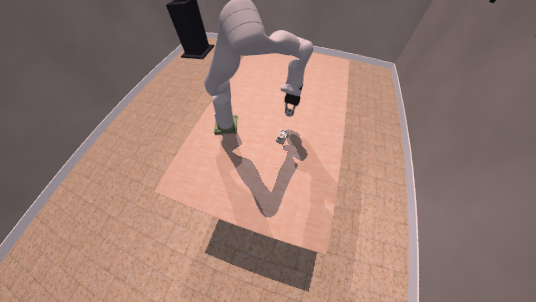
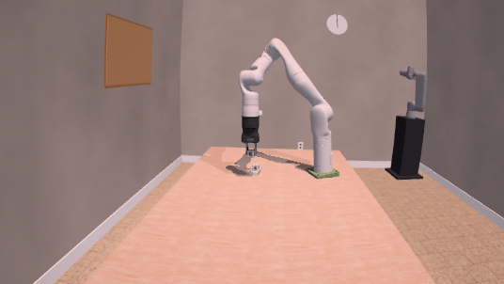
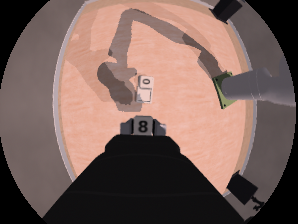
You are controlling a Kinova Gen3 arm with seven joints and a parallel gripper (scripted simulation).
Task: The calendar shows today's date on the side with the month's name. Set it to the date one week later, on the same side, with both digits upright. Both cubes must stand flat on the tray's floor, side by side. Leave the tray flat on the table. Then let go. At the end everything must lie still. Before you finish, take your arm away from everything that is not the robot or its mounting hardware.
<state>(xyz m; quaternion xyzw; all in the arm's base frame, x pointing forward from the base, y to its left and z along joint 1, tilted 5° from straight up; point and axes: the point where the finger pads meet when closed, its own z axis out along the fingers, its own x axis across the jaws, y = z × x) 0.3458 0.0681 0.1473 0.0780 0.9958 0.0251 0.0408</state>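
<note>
The tray lies 120 mm below my hand, 80 mm to the right of it and 20 mm behind it.
</note>
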